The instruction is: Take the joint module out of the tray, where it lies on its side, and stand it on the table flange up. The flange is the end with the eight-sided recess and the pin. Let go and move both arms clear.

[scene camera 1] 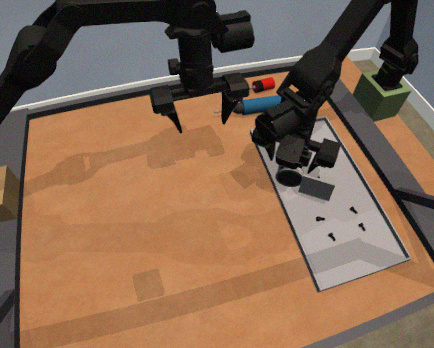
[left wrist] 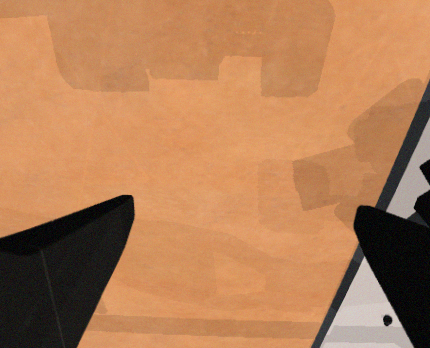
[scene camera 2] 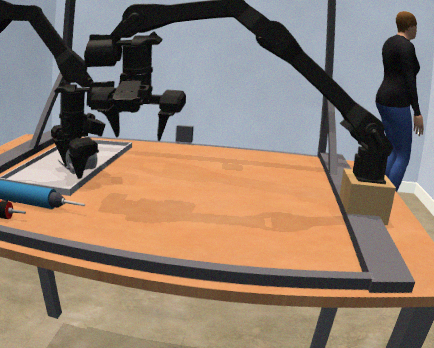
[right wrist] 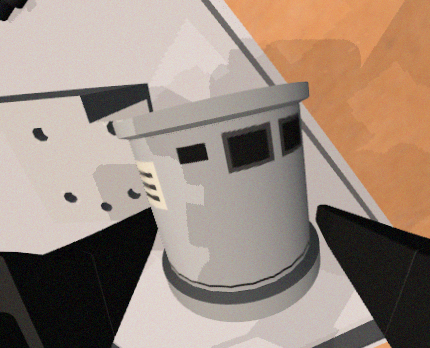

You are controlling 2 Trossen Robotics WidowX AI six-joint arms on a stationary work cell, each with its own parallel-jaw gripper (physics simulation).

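Where they show: left gripper, fingertip midpoint: (scene camera 1: 202,127) (left wrist: 244,211) (scene camera 2: 137,138); right gripper, fingertip midpoint: (scene camera 2: 73,172); left arm's base, link origin: (scene camera 2: 369,177); right arm's base, link origin: (scene camera 1: 386,81).
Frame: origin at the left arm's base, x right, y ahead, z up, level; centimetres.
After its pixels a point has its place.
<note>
The grey joint module (scene camera 1: 289,178) @(x 11.6, y 64.8, z -4.6 cm) (scene camera 2: 90,162) @(x 8.4, y 63.4, z -5.2 cm) (right wrist: 250,200) @(x 9.0, y 65.4, z -2.0 cm) lies on its side in the tray (scene camera 1: 305,225) @(x 21.9, y 64.9, z -7.9 cm) (scene camera 2: 30,172) @(x 3.8, y 79.8, z -7.9 cm) (left wrist: 360,295) @(x 21.6, y 64.4, z -7.9 cm) (right wrist: 50,55) @(x 19.1, y 69.1, z -7.9 cm). Its dark round end faces the front in scene camera 1; I cannot tell whether this is the flange. My right gripper (scene camera 1: 292,162) @(x 6.6, y 67.7, z -7.5 cm) (scene camera 2: 72,171) @(x 6.6, y 67.7, z -7.5 cm) (right wrist: 237,213) @(x 6.6, y 67.7, z -7.5 cm) is open, low over the module, with a finger on either side of it in the right wrist view. It partly hides the module in both scene views. My left gripper (scene camera 1: 203,127) @(x -0.3, y 48.1, z 3.8 cm) (scene camera 2: 138,138) @(x -0.3, y 48.1, z 3.8 cm) (left wrist: 244,211) @(x -0.3, y 48.1, z 3.8 cm) is open and empty, high above the table beside the tray.
A bracket with holes (scene camera 1: 316,188) @(x 16.0, y 69.1, z -3.8 cm) (right wrist: 30,170) @(x 15.7, y 73.6, z -6.2 cm) lies right beside the module. Several black screws (scene camera 1: 331,236) @(x 26.1, y 68.9, z -7.2 cm) (left wrist: 387,320) @(x 25.7, y 68.9, z -7.3 cm) lie in the tray. A blue screwdriver (scene camera 1: 262,105) @(x -12.0, y 67.5, z -4.9 cm) (scene camera 2: 25,192) @(x -15.2, y 68.6, z -5.0 cm) and a red-and-black tool (scene camera 1: 267,83) @(x -20.7, y 72.5, z -5.3 cm) (scene camera 2: 9,210) @(x -21.8, y 68.7, z -6.3 cm) lie beyond the tray's end.
</note>
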